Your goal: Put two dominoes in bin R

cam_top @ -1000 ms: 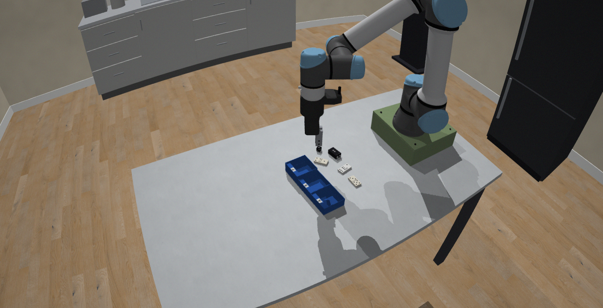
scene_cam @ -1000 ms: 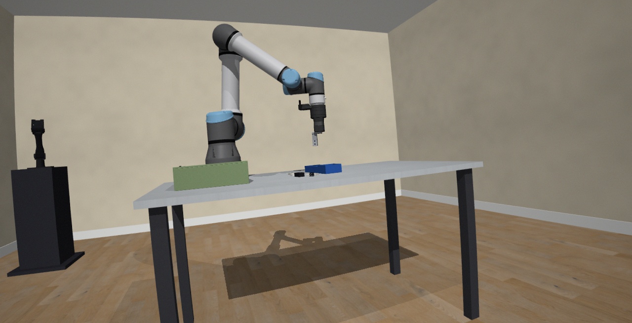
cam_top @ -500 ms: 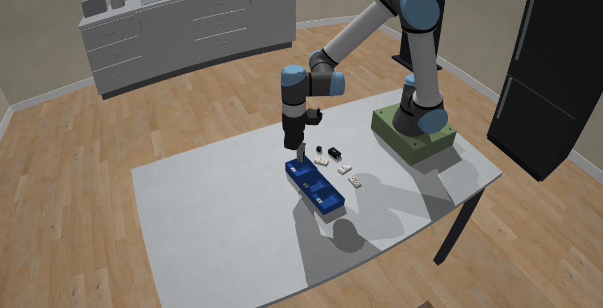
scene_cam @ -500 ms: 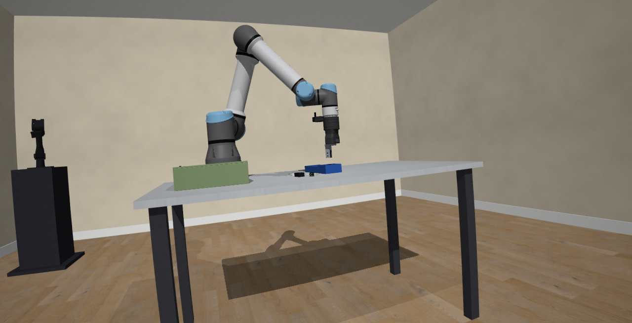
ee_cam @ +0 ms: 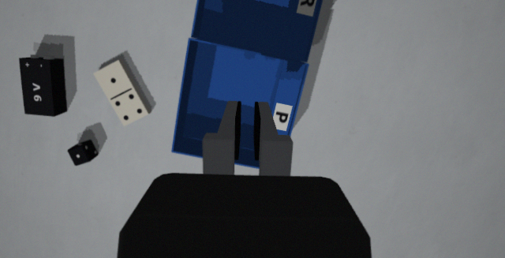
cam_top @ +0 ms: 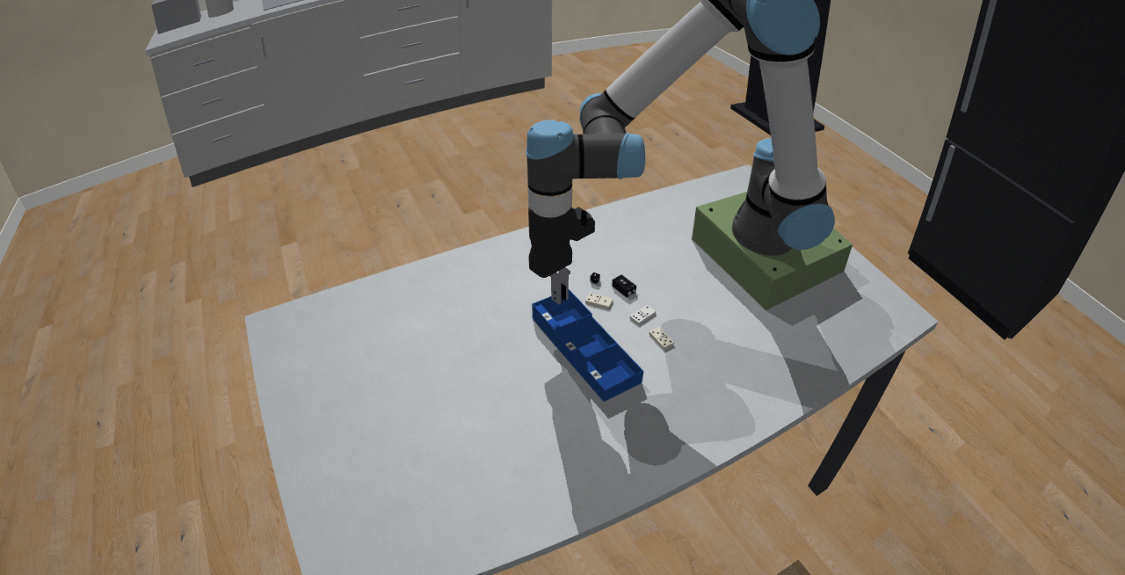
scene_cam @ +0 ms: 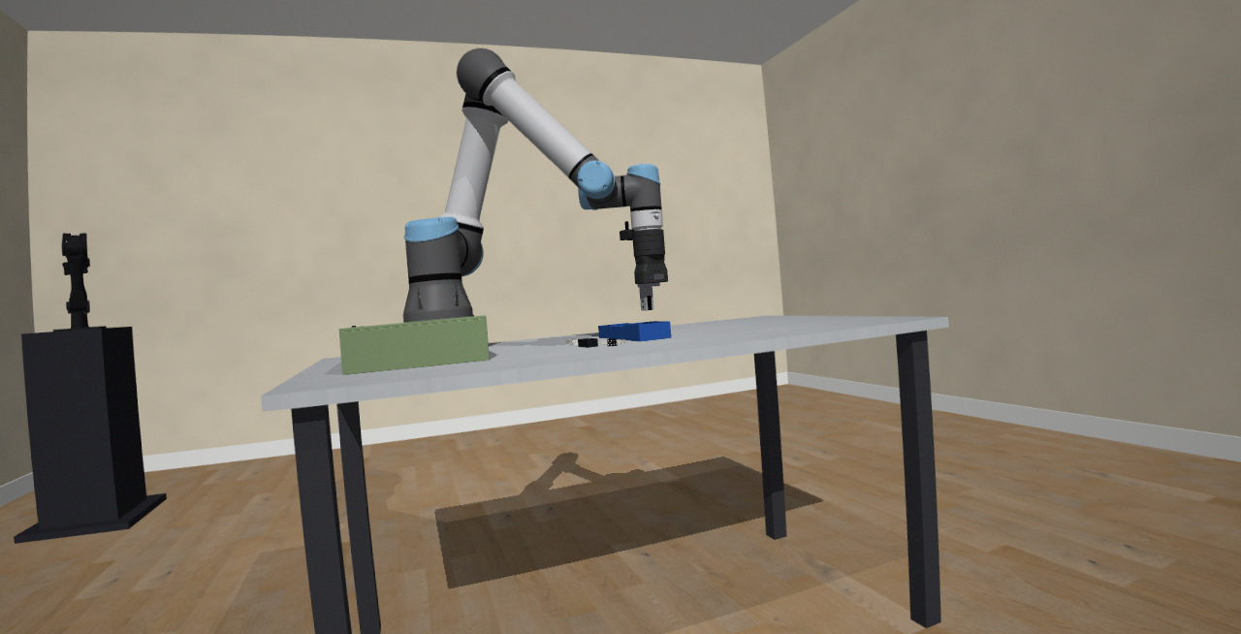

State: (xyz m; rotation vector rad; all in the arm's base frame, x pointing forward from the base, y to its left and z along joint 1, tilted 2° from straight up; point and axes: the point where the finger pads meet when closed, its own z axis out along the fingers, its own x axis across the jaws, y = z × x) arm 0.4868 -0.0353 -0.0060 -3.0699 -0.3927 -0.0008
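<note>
Now: hand 80 mm to the right of the blue three-compartment bin, 70 mm above it and 10 mm past it. The rest, counted from my hand: black block: 170 mm behind, 80 mm below, 30 mm to the right; small black die: 130 mm behind, 90 mm to the right, 80 mm below.
</note>
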